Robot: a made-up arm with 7 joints.
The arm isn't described. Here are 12 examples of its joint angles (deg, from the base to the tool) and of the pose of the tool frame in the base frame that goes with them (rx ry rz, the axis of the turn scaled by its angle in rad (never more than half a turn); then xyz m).
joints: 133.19 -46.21 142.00 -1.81 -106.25 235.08 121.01
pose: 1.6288 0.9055 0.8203 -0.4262 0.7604 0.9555
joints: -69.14 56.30 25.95 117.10 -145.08 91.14 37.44
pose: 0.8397 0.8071 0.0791 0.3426 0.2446 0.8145
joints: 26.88 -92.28 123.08 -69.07 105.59 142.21 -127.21
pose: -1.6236 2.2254 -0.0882 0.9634 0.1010 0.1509
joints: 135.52 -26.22 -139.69 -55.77 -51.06 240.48 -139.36
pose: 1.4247 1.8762 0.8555 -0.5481 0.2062 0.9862
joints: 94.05 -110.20 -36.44 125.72 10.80 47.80 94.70
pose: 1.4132 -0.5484 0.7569 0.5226 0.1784 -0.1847
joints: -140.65 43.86 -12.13 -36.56 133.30 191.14 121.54
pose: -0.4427 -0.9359 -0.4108 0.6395 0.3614 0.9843
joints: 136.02 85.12 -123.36 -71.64 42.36 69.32 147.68
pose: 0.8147 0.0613 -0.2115 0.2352 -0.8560 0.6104
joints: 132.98 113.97 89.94 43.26 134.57 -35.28 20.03
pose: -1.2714 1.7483 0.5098 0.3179 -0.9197 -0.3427
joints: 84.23 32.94 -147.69 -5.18 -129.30 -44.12 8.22
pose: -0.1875 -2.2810 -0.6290 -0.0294 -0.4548 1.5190
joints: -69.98 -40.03 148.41 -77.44 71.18 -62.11 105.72
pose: -0.8042 -0.4741 -0.5548 -0.1855 -0.9691 0.8285
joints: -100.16 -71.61 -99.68 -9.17 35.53 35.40 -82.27
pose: 1.9091 0.0875 -1.3194 -0.2094 -1.1830 0.8263
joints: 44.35 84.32 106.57 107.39 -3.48 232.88 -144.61
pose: 0.8348 1.4887 -1.9968 -0.5234 -0.0629 0.3511
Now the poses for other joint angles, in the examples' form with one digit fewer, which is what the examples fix.
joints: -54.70 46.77 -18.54 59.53 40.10 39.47 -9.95
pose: 1.147 -0.589 2.409 -0.487 0.043 1.405
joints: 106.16 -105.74 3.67 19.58 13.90 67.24 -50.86
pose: -0.826 -2.520 -0.532 -0.147 1.169 -0.110
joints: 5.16 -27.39 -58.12 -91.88 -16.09 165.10 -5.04
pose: -2.655 1.246 0.714 0.004 0.179 0.873
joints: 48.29 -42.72 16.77 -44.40 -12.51 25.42 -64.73
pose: 1.097 1.182 2.534 0.451 0.058 1.442
